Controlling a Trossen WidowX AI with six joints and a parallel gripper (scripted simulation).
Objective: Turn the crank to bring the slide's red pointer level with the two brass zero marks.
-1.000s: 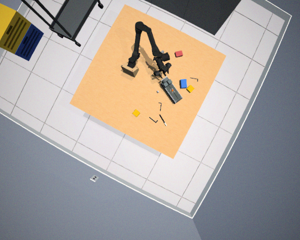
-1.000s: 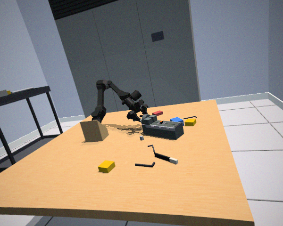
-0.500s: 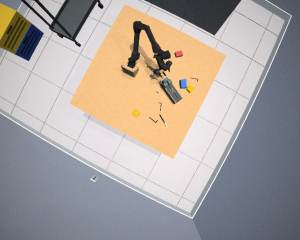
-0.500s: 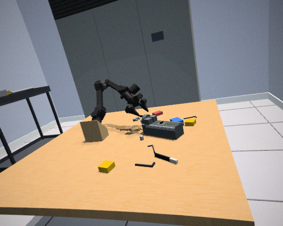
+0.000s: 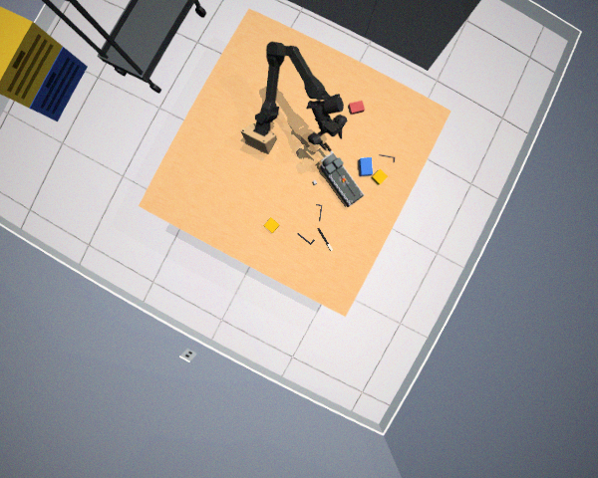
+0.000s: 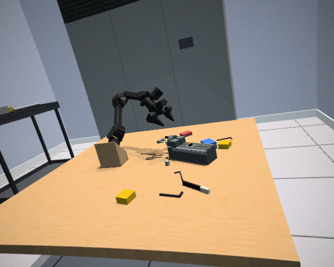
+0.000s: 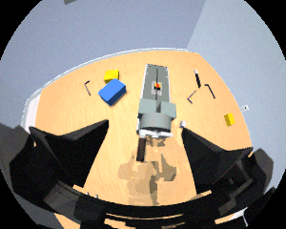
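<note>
Right now the dark crank handle is 90 mm below my gripper tip, 20 mm behind it and 10 mm to the left of it. The rest, counted from my gripper tip: small grey cube: 180 mm below, 160 mm to the right, 10 mm behind; then blue block: 200 mm ahead, 170 mm below, 30 mm to the left; then red pointer: 120 mm ahead, 110 mm below, 100 mm to the right.
</note>
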